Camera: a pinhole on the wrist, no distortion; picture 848 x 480 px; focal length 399.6 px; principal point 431.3 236.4 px. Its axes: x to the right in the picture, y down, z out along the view. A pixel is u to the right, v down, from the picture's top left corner.
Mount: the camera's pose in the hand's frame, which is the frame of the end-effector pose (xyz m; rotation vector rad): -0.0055 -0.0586 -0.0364 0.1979 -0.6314 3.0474
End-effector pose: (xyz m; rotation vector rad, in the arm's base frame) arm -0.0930 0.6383 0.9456 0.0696 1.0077 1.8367
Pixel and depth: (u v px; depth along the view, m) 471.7 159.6 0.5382
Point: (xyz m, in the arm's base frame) 0.2628 0.9759 1.1509
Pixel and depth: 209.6 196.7 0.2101
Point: -0.0031 0.8531 0.9103
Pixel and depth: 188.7 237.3 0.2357
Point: 0.0098 0.8867 0.8875
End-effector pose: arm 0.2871 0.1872 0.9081 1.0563 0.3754 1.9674
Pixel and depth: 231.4 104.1 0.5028
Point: 0.6155 0.4417 1.2851
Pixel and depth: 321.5 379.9 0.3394
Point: 0.5860 0.4390 0.9190
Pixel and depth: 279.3 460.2 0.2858
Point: 0.5393 0.4609 0.8753
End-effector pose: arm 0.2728 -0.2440 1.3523 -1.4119 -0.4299 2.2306
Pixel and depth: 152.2 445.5 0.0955
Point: 0.2578 -0.0870 1.3786
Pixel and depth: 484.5 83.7 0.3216
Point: 0.0090 -0.1888 1.5227
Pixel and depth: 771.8 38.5 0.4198
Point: -0.0388 -0.3824 1.7988
